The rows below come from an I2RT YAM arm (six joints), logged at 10 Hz.
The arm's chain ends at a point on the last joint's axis. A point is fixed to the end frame.
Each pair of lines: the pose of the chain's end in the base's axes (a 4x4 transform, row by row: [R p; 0 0 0 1], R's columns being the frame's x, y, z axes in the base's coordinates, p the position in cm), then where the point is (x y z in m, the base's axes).
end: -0.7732 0.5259 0.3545 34.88; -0.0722 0.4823 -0.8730 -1.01; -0.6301 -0.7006 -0.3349 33.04; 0 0 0 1
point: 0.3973 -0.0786 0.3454
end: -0.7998 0.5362 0.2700 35.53; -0.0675 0.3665 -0.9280 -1.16; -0.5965 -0.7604 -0.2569 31.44; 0 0 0 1
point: 0.3987 -0.0822 0.3346
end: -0.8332 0.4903 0.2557 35.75; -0.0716 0.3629 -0.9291 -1.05; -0.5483 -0.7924 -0.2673 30.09; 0 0 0 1
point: 0.4021 -0.0809 0.3189
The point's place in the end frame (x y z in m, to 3 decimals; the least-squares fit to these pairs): -0.042 -0.018 0.072
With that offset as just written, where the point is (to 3 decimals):
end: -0.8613 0.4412 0.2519 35.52; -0.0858 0.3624 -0.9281 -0.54; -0.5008 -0.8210 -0.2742 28.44; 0 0 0 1
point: 0.402 -0.075 0.300
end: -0.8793 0.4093 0.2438 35.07; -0.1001 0.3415 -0.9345 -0.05; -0.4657 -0.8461 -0.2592 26.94; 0 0 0 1
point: 0.398 -0.070 0.286
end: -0.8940 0.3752 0.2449 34.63; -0.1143 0.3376 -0.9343 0.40; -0.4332 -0.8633 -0.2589 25.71; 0 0 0 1
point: 0.395 -0.065 0.272
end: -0.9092 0.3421 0.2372 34.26; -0.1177 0.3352 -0.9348 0.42; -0.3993 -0.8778 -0.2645 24.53; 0 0 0 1
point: 0.392 -0.064 0.259
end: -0.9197 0.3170 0.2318 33.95; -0.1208 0.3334 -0.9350 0.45; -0.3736 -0.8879 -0.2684 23.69; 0 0 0 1
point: 0.389 -0.064 0.249
